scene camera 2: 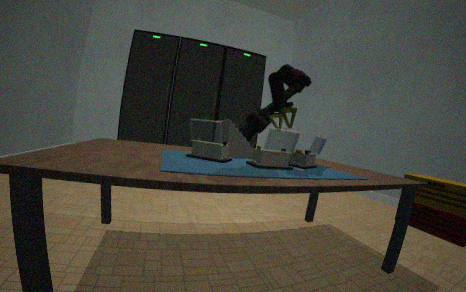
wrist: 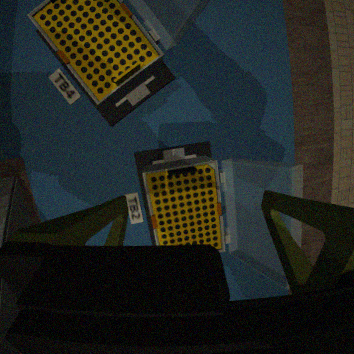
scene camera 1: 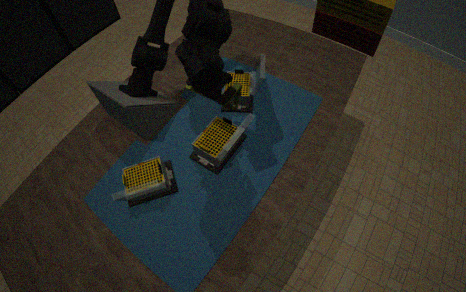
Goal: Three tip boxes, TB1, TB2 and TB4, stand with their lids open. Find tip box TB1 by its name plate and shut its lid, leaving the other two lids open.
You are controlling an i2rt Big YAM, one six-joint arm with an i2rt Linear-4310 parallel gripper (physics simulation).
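Places are measured from the arm's base along level axes (x ahead, y left, z up), in millimetres.
Where they show: gripper, fingertip midpoint: (scene camera 2: 284, 129) (wrist: 195, 201) (scene camera 1: 222, 102); arm's base, origin of the base link: (scene camera 2: 239, 139) (scene camera 1: 138, 92).
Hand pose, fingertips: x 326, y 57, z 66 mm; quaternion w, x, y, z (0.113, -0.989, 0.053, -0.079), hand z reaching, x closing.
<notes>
Things, the pixels of their centre, and the offset from my fingertips. Level surfaces: height alone.
- middle box TB2, body centre: (wrist: 187, 216) (scene camera 1: 216, 134) dx +5, dy -50, dz -85 mm
- far box TB4, body centre: (wrist: 91, 49) (scene camera 1: 234, 88) (scene camera 2: 300, 158) dx -70, dy +155, dz -117 mm
- blue mat, its level: dz -150 mm
- brown table, its level: dz -153 mm
The box at the mat's left end (scene camera 1: 144, 176) (scene camera 2: 210, 151) stands open, its lid (scene camera 1: 119, 195) (scene camera 2: 206, 130) upright. Its name plate is not readable; the other two read TB2 and TB4, so it is TB1. The middle box TB2 (scene camera 1: 216, 138) (scene camera 2: 272, 159) (wrist: 185, 210) is open, its plate (wrist: 134, 208) left of it in the wrist view. The far box TB4 (scene camera 1: 240, 84) (scene camera 2: 305, 160) (wrist: 97, 42) is open, its plate (wrist: 64, 86) readable. My gripper (scene camera 1: 210, 90) (scene camera 2: 285, 127) (wrist: 195, 201) is open and empty, high above the TB2 area, away from TB1.
The boxes stand on a blue mat (scene camera 1: 185, 250) (scene camera 2: 175, 161) on a brown table (scene camera 1: 40, 235) (scene camera 2: 85, 160). A grey wedge-shaped base (scene camera 1: 130, 112) carries the arm beside the mat. The raised lids of TB2 (scene camera 1: 240, 131) (wrist: 260, 200) and TB4 (scene camera 1: 262, 67) (scene camera 2: 319, 145) stick up near the arm.
</notes>
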